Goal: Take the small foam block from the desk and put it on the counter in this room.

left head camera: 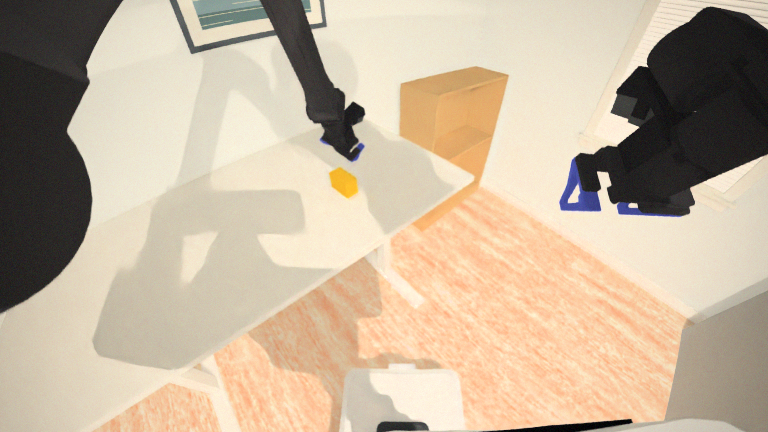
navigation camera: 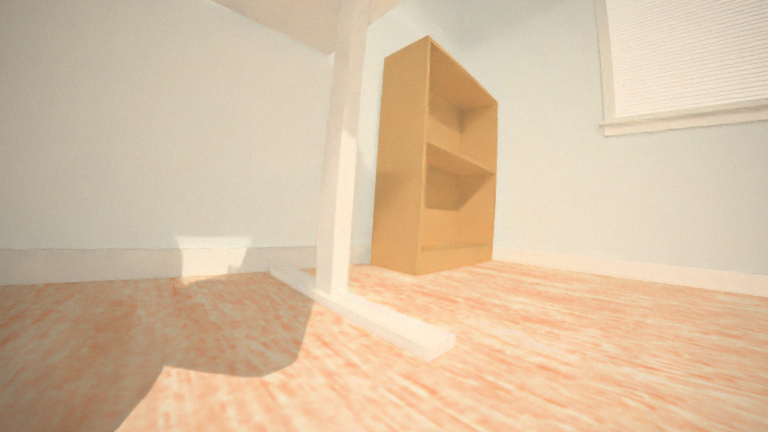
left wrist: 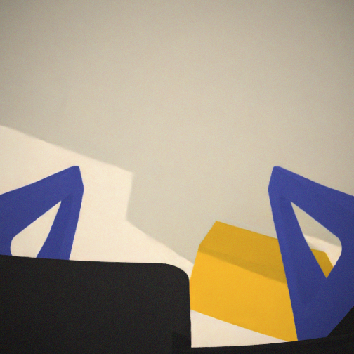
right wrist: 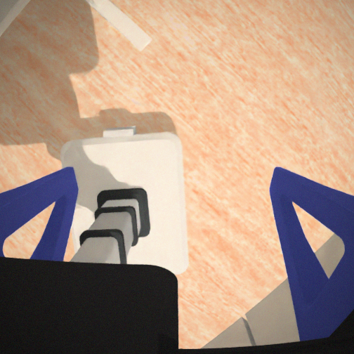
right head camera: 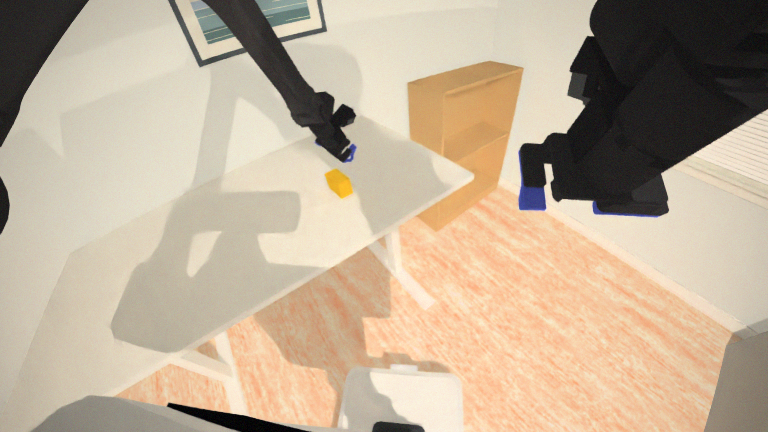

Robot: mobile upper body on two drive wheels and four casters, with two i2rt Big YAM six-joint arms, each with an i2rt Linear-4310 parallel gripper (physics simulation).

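Places are measured from the left arm's base along level axes (x right, y ahead, z up), in centimetres.
Pixels of known places: left gripper, fingertip midpoint: (left head camera: pixel 346 152) (right head camera: pixel 342 153); right gripper, fingertip midpoint: (left head camera: pixel 590 208) (right head camera: pixel 557 206).
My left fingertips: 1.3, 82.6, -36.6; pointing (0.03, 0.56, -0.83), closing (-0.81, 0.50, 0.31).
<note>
Behind a point stands the place of what it marks, as x, y, z.
The small foam block (left head camera: pixel 343 183) {1.8, 69.8, -40.2} (right head camera: pixel 338 183) {2.5, 69.8, -40.0} (left wrist: pixel 240 280) is yellow-orange and rests on the white desk (left head camera: pixel 300 241) {-8.6, 51.0, -46.0} (right head camera: pixel 300 241) {-6.0, 50.7, -46.0}. In the left wrist view it shows at the lower right, partly behind the right-hand blue finger. My left gripper (left head camera: pixel 342 151) {1.3, 82.6, -36.6} (right head camera: pixel 335 152) {1.3, 82.6, -36.6} (left wrist: pixel 175 177) is open and empty, over the far part of the desk, just beyond the block in the head views. My right gripper (left head camera: pixel 608 208) (right head camera: pixel 569 208) {45.7, 32.5, -14.7} (right wrist: pixel 173 177) is open and empty, away from the desk at the right. I cannot make out a counter in these views.
A wooden bookshelf (left head camera: pixel 418 112) {31.7, 146.5, -48.3} (right head camera: pixel 425 115) {31.4, 146.9, -51.2} (navigation camera: pixel 400 161) {32.0, 146.3, -92.5} stands beyond the desk's far end. White desk legs (left head camera: pixel 380 257) {9.6, 100.0, -123.5} (right head camera: pixel 393 249) {12.5, 97.2, -111.0} (navigation camera: pixel 335 214) {12.5, 96.9, -118.1} have a long foot on the floor. A grey surface (left head camera: pixel 719 360) {192.0, 21.3, -112.6} (right head camera: pixel 743 381) {196.0, 24.9, -125.8} shows at the lower right. A framed picture (left head camera: pixel 257 34) {-33.7, 112.0, -0.4} hangs above the desk.
</note>
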